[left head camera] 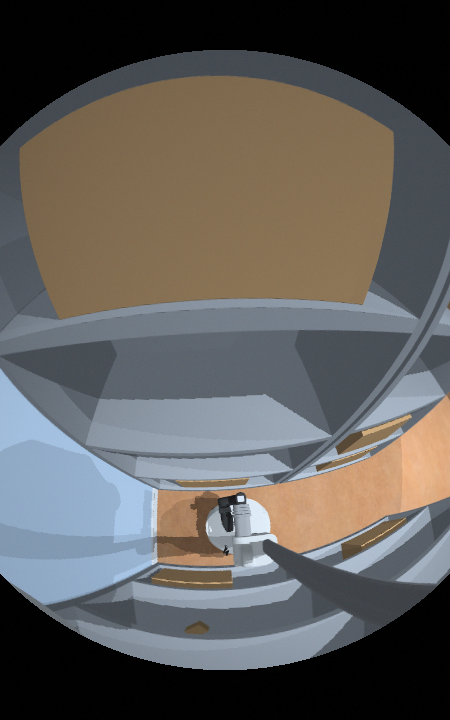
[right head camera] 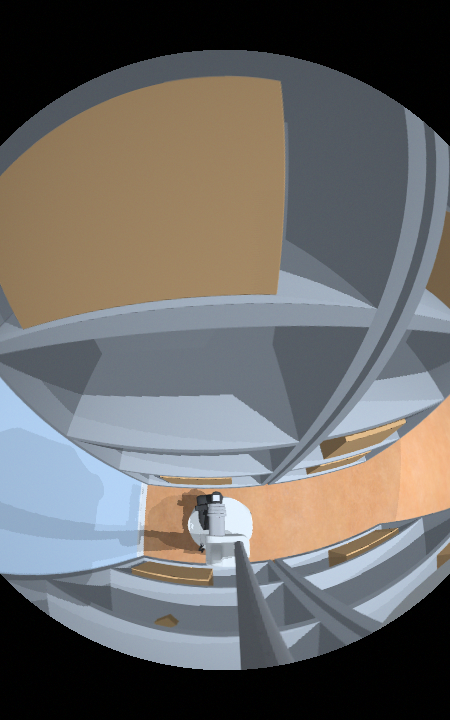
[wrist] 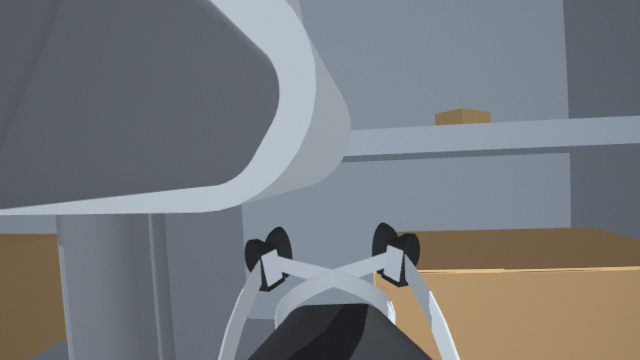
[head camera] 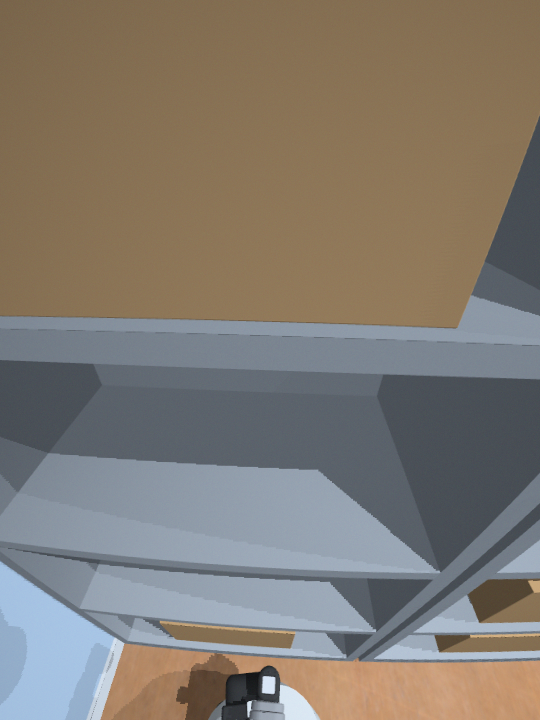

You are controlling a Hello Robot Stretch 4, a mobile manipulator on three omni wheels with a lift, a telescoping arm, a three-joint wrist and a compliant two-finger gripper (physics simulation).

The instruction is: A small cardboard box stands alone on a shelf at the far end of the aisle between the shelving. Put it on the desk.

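Places are measured from the robot's base along level axes (x ahead, y left, z up), in centimetres.
Where they show: gripper, fingertip midpoint: (wrist: 331, 245).
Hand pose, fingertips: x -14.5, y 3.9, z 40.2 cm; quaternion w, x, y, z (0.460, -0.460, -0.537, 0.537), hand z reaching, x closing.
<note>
After its pixels a point has its place.
A small cardboard box (wrist: 462, 117) @(x -53.2, y 22.4, z 54.0 cm) (left head camera: 197, 628) @(x -56.3, y 22.8, z 55.6 cm) (right head camera: 166, 620) @(x -55.7, y 22.6, z 55.6 cm) stands alone on a grey shelf (wrist: 450, 138) @(x -33.0, y 16.2, z 48.9 cm). In the wrist view it is at the upper right; in both side head views it is near the bottom, in the shelving behind the robot's mast. My gripper (wrist: 331, 245) @(x -14.5, y 3.9, z 40.2 cm) is open with nothing between its fingers. In the wrist view it is lower than the small box and to its left, apart from it. In both side head views the fingers show tiny, beside the base. The desk does not show in these views.
A very large carton (head camera: 232, 174) @(x 30.2, y 3.6, z 152.1 cm) (left head camera: 212, 196) @(x 30.2, y 7.6, z 153.6 cm) (right head camera: 159, 196) @(x 30.3, y -1.6, z 154.2 cm) fills the shelf in front of the head. In the wrist view a large carton (wrist: 510, 310) @(x -35.1, y 23.6, z 26.7 cm) stands below the small box's shelf. A blue wall (left head camera: 63, 493) @(x 7.7, y 60.0, z 96.3 cm) closes the aisle at the left, close to the base.
</note>
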